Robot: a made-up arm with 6 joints. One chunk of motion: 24 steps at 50 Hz.
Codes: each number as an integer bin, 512 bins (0 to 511) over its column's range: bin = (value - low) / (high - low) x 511, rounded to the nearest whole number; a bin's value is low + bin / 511 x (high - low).
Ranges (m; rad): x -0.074..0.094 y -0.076..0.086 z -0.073..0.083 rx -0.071..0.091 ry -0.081..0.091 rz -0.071..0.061
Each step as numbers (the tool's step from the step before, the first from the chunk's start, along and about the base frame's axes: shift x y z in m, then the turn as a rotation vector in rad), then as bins.
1 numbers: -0.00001 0.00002 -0.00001 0.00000 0.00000 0.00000
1 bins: 225 240 239 224 241 275
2 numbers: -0.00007 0.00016 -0.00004 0.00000 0.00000 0.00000
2 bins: 225 240 239 224 241 275
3 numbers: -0.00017 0.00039 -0.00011 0.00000 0.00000 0.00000
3 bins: 225 241 239 224 241 275
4 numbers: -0.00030 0.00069 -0.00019 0.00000 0.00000 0.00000
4 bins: 224 242 238 224 241 275
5 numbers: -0.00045 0.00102 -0.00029 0.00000 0.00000 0.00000
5 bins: 224 243 238 224 241 275
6 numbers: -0.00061 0.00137 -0.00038 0.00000 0.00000 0.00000
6 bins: 223 244 238 224 241 275
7 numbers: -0.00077 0.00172 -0.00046 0.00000 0.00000 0.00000
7 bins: 223 245 238 224 241 275
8 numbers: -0.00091 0.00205 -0.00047 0.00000 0.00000 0.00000
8 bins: 222 246 238 224 241 275
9 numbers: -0.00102 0.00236 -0.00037 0.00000 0.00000 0.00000
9 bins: 222 247 238 224 241 275
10 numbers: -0.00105 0.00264 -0.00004 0.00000 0.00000 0.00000
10 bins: 222 248 239 224 241 275
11 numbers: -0.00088 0.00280 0.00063 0.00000 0.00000 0.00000
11 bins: 222 249 241 224 241 275
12 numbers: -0.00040 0.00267 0.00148 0.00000 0.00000 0.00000
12 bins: 224 248 244 224 241 275
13 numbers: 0.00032 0.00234 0.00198 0.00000 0.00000 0.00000
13 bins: 226 247 246 224 241 275
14 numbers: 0.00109 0.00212 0.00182 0.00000 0.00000 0.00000
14 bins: 228 246 245 224 241 275
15 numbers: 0.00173 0.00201 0.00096 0.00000 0.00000 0.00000
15 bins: 230 246 242 224 241 275
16 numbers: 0.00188 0.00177 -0.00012 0.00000 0.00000 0.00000
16 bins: 231 245 239 224 241 275
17 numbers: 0.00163 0.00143 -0.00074 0.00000 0.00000 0.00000
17 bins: 230 244 237 224 241 275
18 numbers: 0.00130 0.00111 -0.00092 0.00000 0.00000 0.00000
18 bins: 229 243 236 224 241 275
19 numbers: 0.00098 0.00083 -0.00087 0.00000 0.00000 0.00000
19 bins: 228 242 236 224 241 275
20 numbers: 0.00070 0.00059 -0.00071 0.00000 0.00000 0.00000
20 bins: 227 242 237 224 241 275
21 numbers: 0.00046 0.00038 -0.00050 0.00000 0.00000 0.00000
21 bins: 226 241 237 224 241 275
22 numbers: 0.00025 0.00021 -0.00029 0.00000 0.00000 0.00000
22 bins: 226 240 238 224 241 275
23 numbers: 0.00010 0.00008 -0.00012 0.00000 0.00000 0.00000
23 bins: 225 240 239 224 241 275
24 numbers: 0.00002 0.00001 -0.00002 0.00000 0.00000 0.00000
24 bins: 225 240 239 224 241 275
